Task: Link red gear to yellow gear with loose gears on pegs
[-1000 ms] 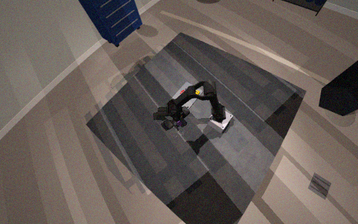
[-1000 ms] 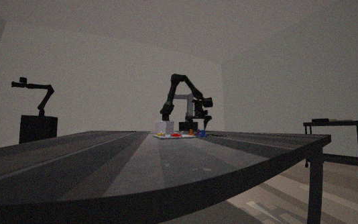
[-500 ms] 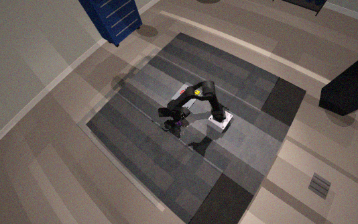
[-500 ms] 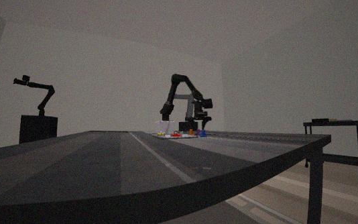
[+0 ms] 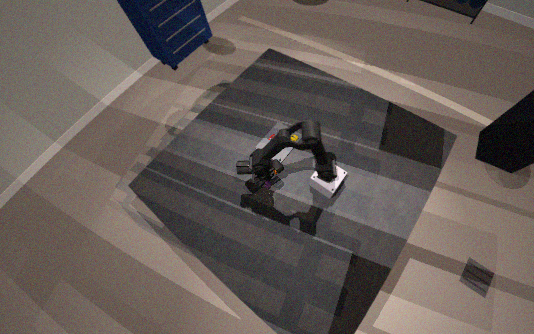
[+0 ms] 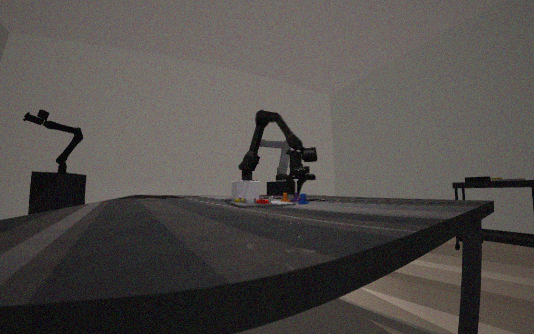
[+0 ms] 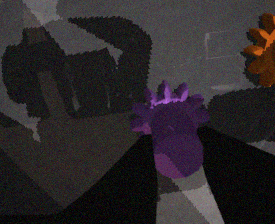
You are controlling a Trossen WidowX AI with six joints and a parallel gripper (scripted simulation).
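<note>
Right now my gripper tip is 12 cm short of the red arrow, 25 cm to the left of it and 2 cm above it. From my gripper tip the other things lie so: orange gear: 7 cm to the right, 1 cm below; blue gear: 14 cm ahead, 8 cm to the right, 1 cm below; purple gear: 1 cm below.
</note>
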